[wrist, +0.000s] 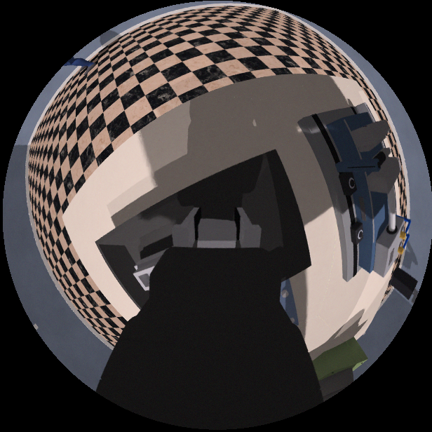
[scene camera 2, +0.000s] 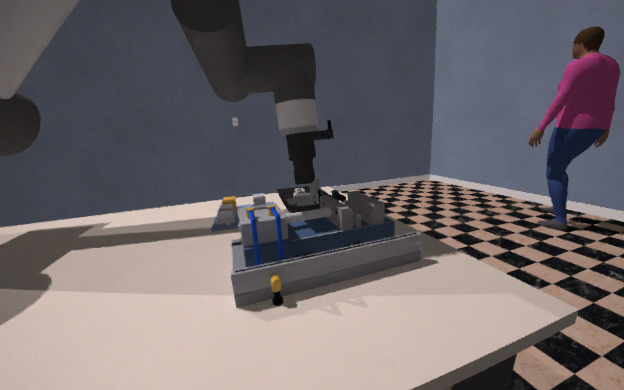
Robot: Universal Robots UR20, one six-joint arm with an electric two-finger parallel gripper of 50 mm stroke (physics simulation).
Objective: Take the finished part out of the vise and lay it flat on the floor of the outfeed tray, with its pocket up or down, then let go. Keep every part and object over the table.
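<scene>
My gripper is shut on the finished part, a light grey block whose sides meet both fingers. The part is within the outline of the dark outfeed tray. The views do not show whether the part touches the tray's floor, and its pocket cannot be made out. The vise, blue with grey jaws, stands apart from the gripper, nearer scene camera 2 and at the right in the wrist view.
A small pale-edged object shows at the tray's lower left, partly hidden by the gripper body. A blue plate lies beside the tray. A green object is at lower right. A person stands on the floor beyond the table.
</scene>
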